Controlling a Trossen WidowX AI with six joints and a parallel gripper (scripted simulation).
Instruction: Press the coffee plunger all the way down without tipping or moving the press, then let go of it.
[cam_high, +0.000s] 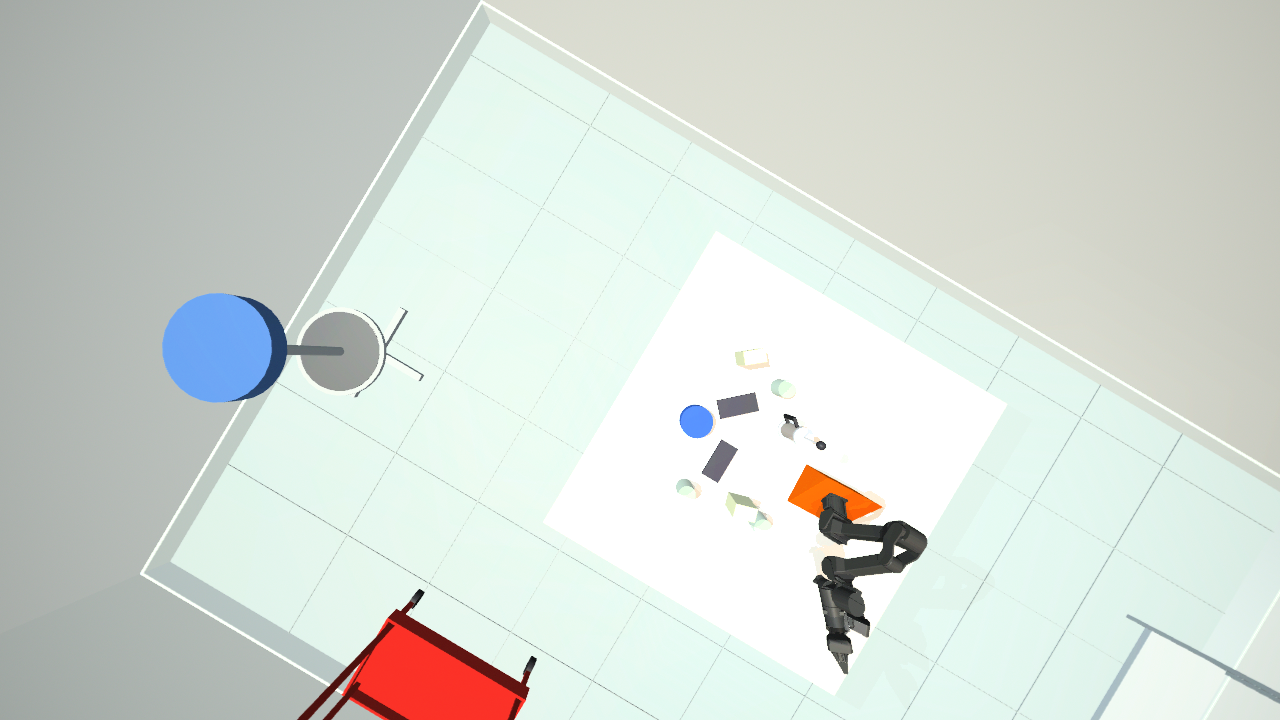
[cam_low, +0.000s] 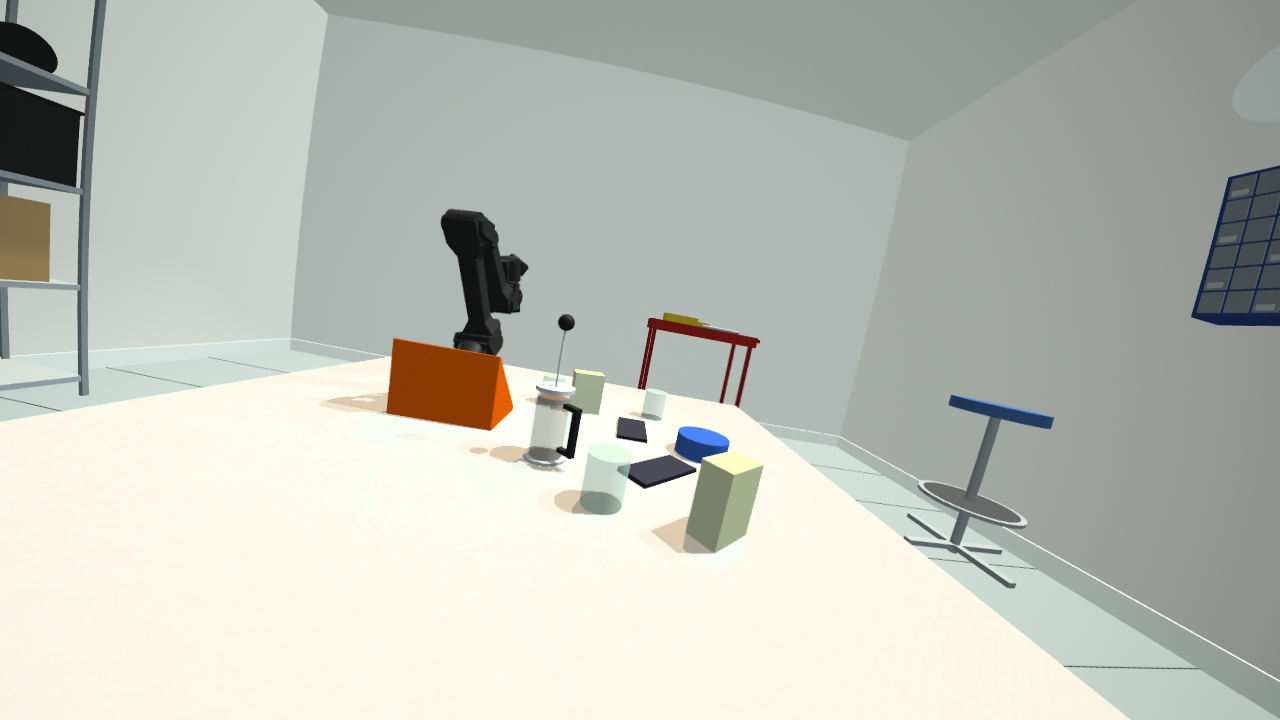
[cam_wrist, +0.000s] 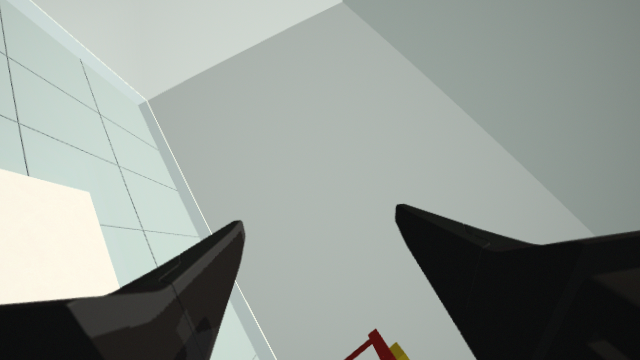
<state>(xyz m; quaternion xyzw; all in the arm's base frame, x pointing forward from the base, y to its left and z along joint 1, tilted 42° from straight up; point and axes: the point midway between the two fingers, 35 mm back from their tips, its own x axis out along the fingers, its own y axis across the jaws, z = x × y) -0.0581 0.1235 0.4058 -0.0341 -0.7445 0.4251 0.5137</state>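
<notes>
Now: gripper tip 260 mm short of the coffee press, 570 mm to the left of it and 210 mm above it. From my gripper tip the other things lie so: blue disc (590 mm ahead, 460 mm to the right, 310 mm below).
</notes>
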